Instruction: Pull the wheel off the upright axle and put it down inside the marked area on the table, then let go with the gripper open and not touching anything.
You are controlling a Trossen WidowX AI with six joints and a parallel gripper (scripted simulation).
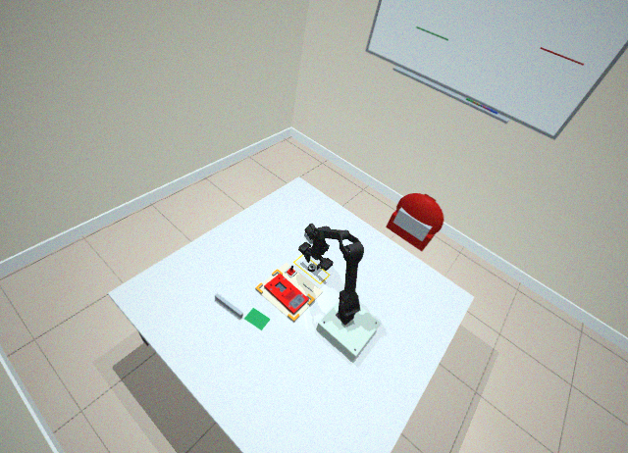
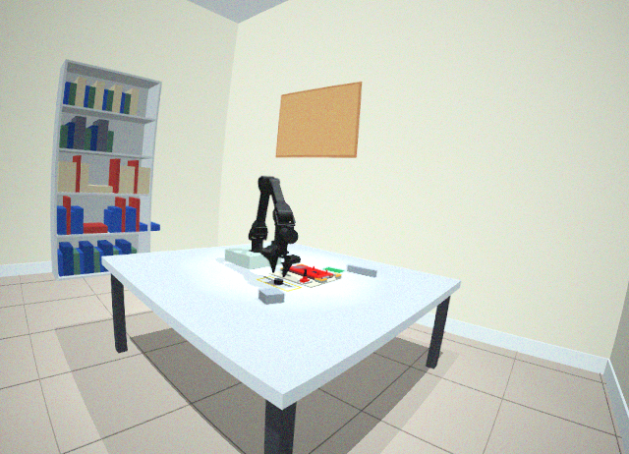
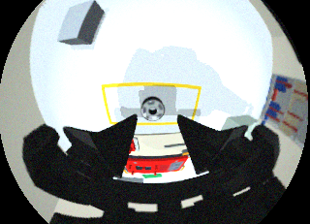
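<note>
Now: gripper tip 30 mm above the dark wheel and 10 mm short of it. From my gripper tip the other things lie so: green square (390 mm to the left, 50 mm behind, 30 mm below); grey bar (460 mm to the left, 70 mm ahead, 20 mm below); grey block (160 mm ahead, 150 mm to the right, 20 mm below).
</note>
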